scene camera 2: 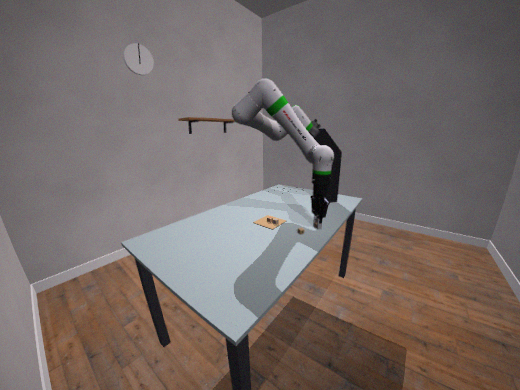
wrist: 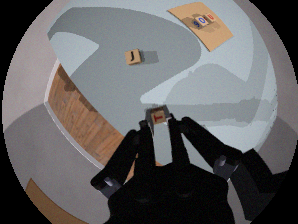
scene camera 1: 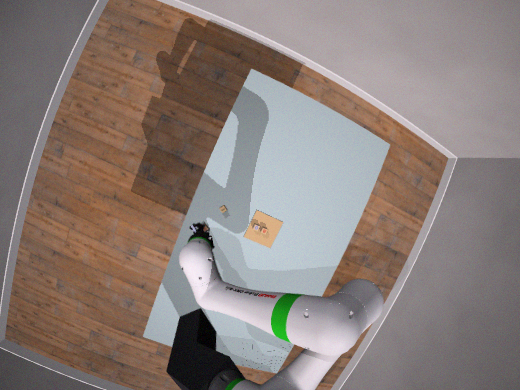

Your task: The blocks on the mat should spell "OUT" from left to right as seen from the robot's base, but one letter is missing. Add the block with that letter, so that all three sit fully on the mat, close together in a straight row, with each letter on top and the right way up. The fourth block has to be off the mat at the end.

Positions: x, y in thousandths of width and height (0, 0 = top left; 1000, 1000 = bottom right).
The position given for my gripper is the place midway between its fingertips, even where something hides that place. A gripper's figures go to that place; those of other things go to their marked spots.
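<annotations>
My gripper (wrist: 529, 507), 0.21 m from the lens. Mat (wrist: 713, 158), 0.27 m from the lens.
</annotations>
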